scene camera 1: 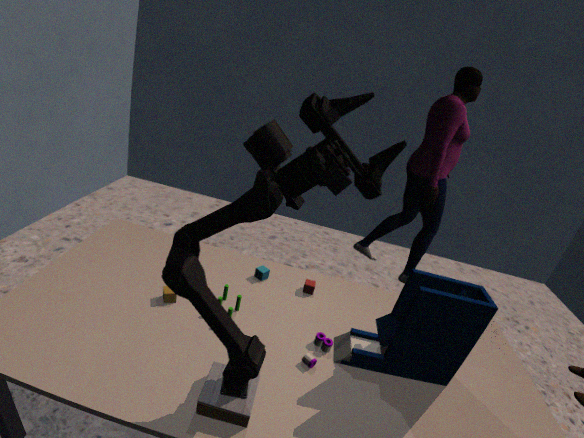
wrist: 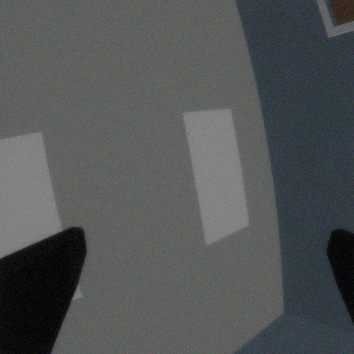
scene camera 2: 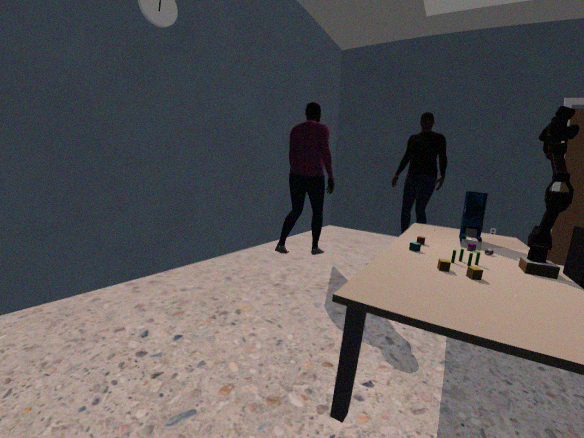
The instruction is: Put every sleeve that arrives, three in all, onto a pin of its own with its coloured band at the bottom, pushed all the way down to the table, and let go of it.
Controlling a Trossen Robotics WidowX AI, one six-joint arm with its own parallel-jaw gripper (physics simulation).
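Two dark sleeves (scene camera 1: 320,339) (scene camera 1: 327,344) stand upright side by side on the table, purple bands at the top, before the blue chute's mouth. In scene camera 2 they show as one purple-topped shape. A third sleeve (scene camera 1: 309,360) (scene camera 2: 489,252), pale with a purple band at one end, lies on its side nearer the arm's base. Four thin green pins (scene camera 1: 226,292) (scene camera 1: 238,302) (scene camera 2: 453,256) (scene camera 2: 477,258) stand left of the sleeves in scene camera 1, partly behind the arm; no sleeve shows on them. My gripper (scene camera 1: 389,118) (wrist: 211,243) is open and empty, high above the table, pointing upward.
A tall blue chute (scene camera 1: 430,330) (scene camera 2: 474,212) stands beyond the sleeves. A teal cube (scene camera 1: 262,273) (scene camera 2: 415,246), a red cube (scene camera 1: 309,287) (scene camera 2: 421,240) and two yellow cubes (scene camera 2: 444,265) (scene camera 2: 474,273) lie around the pins. Two people stand beyond the table.
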